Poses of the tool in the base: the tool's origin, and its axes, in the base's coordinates. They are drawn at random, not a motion.
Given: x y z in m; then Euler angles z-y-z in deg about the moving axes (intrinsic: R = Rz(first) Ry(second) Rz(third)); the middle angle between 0 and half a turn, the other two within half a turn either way.
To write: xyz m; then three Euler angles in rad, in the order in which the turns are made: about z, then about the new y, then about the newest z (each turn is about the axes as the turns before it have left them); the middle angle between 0 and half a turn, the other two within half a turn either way. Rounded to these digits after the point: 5 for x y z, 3 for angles.
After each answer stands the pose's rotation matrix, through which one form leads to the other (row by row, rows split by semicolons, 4 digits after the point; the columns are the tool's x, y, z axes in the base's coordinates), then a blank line. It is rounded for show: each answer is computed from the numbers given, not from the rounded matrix.
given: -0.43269 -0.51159 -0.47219 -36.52 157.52 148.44
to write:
-0.43269 -0.51159 -0.47219 -0.637 2.749 2.591
0.9442 -0.1184 0.3073; -0.0479 -0.9726 -0.2275; 0.3258 0.2001 -0.9240

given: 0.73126 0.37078 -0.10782 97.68 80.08 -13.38
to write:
0.73126 0.37078 -0.10782 1.705 1.398 -0.234
0.2069 -0.9695 -0.1316; 0.1970 -0.0905 0.9762; -0.9583 -0.2279 0.1723

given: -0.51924 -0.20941 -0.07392 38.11 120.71 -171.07
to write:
-0.51924 -0.20941 -0.07392 0.665 2.107 -2.986
0.4928 0.5473 0.6765; 0.1892 -0.8262 0.5306; 0.8493 -0.1335 -0.5107

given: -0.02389 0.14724 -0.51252 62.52 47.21 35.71
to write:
-0.02389 0.14724 -0.51252 1.091 0.824 0.623
-0.2633 -0.9033 0.3386; 0.7587 0.0229 0.6510; -0.5959 0.4283 0.6793

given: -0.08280 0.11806 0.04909 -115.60 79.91 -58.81
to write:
-0.08280 0.11806 0.04909 -2.018 1.395 -1.026
-0.8107 0.4023 -0.4254; 0.2878 -0.3589 -0.8879; -0.5099 -0.8422 0.1752

